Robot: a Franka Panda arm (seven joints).
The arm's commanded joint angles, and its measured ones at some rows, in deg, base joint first. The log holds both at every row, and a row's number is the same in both.
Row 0, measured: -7.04, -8.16, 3.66, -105.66, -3.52, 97.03, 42.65
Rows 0 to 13, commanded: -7.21, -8.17, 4.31, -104.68, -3.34, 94.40, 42.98; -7.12, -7.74, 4.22, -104.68, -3.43, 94.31, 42.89; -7.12, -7.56, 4.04, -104.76, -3.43, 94.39, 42.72; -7.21, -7.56, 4.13, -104.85, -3.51, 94.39, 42.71; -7.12, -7.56, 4.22, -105.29, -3.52, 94.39, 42.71; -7.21, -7.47, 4.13, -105.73, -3.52, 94.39, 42.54; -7.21, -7.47, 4.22, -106.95, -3.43, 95.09, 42.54; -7.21, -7.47, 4.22, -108.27, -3.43, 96.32, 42.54; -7.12, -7.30, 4.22, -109.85, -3.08, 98.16, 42.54; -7.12, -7.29, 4.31, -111.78, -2.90, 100.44, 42.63; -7.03, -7.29, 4.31, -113.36, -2.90, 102.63, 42.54; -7.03, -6.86, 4.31, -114.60, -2.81, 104.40, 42.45; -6.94, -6.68, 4.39, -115.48, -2.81, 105.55, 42.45; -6.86, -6.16, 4.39, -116.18, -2.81, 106.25, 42.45
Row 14, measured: -6.94, -6.42, 4.04, -113.10, -3.51, 102.73, 42.63
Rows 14 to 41, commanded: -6.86, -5.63, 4.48, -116.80, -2.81, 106.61, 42.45; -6.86, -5.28, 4.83, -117.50, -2.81, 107.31, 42.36; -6.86, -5.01, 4.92, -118.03, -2.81, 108.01, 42.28; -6.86, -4.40, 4.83, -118.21, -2.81, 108.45, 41.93; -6.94, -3.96, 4.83, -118.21, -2.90, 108.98, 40.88; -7.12, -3.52, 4.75, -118.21, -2.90, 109.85, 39.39; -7.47, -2.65, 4.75, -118.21, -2.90, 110.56, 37.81; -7.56, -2.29, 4.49, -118.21, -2.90, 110.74, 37.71; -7.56, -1.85, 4.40, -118.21, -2.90, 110.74, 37.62; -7.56, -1.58, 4.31, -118.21, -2.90, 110.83, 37.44; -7.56, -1.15, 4.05, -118.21, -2.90, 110.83, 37.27; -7.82, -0.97, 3.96, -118.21, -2.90, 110.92, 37.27; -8.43, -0.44, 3.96, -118.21, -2.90, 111.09, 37.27; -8.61, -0.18, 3.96, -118.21, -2.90, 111.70, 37.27; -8.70, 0.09, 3.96, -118.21, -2.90, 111.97, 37.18; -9.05, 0.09, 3.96, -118.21, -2.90, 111.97, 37.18; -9.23, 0.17, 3.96, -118.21, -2.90, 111.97, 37.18; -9.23, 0.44, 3.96, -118.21, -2.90, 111.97, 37.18; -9.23, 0.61, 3.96, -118.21, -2.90, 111.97, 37.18; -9.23, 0.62, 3.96, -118.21, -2.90, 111.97, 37.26; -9.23, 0.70, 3.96, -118.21, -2.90, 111.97, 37.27; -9.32, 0.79, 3.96, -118.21, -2.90, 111.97, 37.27; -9.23, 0.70, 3.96, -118.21, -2.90, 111.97, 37.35; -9.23, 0.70, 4.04, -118.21, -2.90, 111.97, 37.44; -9.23, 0.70, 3.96, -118.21, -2.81, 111.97, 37.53; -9.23, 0.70, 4.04, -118.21, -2.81, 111.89, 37.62; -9.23, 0.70, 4.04, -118.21, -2.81, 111.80, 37.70; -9.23, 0.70, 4.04, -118.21, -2.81, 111.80, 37.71
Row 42, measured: -8.80, 0.74, 3.70, -118.04, -3.51, 111.05, 38.18
